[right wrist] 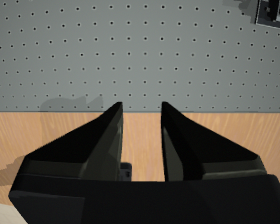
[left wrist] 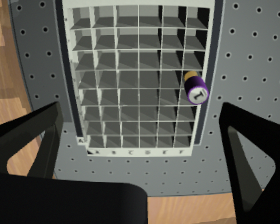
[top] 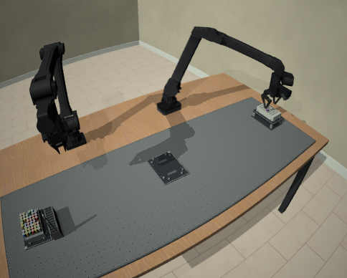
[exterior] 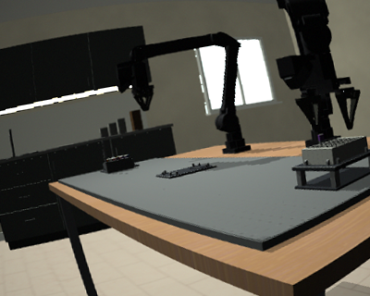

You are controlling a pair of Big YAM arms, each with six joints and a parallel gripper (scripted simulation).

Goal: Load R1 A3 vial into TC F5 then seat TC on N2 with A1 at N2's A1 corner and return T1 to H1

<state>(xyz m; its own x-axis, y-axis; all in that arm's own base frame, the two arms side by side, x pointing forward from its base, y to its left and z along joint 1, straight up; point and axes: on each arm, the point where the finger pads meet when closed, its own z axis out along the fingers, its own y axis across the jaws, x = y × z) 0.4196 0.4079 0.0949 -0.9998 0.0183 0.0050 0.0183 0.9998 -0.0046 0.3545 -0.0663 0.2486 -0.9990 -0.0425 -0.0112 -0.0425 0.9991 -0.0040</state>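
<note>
The tube carrier TC lies 5 cm below my left hand. Round my left hand: holder H1: 123 cm to the right, 9 cm below, 8 cm ahead.
</note>
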